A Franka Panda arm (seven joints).
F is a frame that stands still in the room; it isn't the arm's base.
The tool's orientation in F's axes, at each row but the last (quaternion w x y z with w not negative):
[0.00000 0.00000 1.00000 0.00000]
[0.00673 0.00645 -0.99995 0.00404]
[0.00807 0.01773 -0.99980 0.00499]
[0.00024 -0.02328 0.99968 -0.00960]
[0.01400 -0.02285 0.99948 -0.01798]
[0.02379 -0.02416 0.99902 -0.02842]
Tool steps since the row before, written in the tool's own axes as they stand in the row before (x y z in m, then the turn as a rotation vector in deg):
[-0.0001 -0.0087 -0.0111 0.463 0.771 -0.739]
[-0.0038 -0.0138 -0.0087 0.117 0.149 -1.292]
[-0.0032 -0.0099 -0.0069 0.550 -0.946 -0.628]
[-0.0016 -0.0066 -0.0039 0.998 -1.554 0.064]
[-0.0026 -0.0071 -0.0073 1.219 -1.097 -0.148]
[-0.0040 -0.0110 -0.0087 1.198 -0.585 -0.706]
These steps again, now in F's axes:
[0.0001 -0.0087 0.0111 -0.463 0.771 0.739]
[0.0041 -0.0137 0.0088 -0.102 0.158 1.292]
[0.0037 -0.0097 0.0069 -0.506 -0.958 0.646]
[0.0019 -0.0064 0.0040 -0.925 -1.600 -0.034]
[0.0027 -0.0067 0.0076 -1.172 -1.146 0.155]
[0.0041 -0.0103 0.0095 -1.202 -0.604 0.683]

